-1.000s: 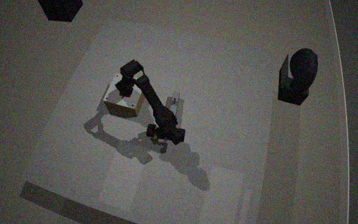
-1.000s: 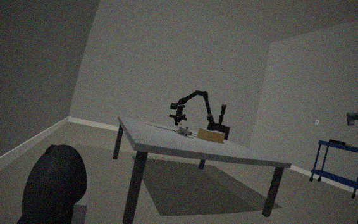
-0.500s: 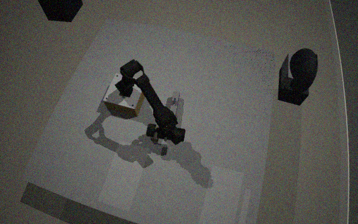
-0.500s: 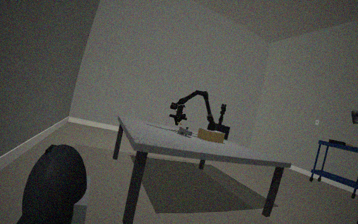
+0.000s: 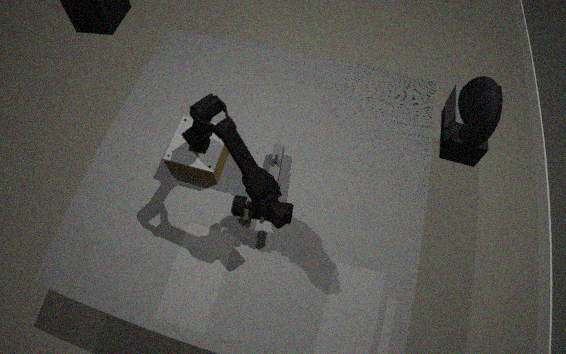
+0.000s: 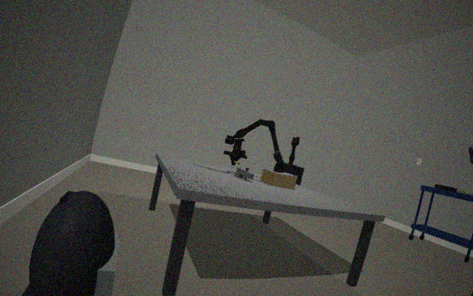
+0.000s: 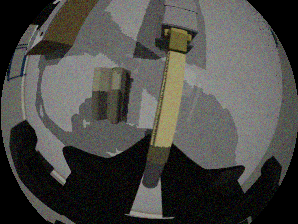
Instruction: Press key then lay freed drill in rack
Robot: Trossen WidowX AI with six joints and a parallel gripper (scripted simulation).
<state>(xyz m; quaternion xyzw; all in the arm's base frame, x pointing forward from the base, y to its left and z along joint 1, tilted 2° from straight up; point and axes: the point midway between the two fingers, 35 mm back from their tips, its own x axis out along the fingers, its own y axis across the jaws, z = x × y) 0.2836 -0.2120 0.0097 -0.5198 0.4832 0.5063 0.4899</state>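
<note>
Now: the rack 7 cm behind my gripper tip, 3 cm to the left of it and 5 cm below it. Also, from my gripper tip: drill (4 cm to the left, 3 cm above); then grey fixture (20 cm to the left, 3 cm below).
</note>
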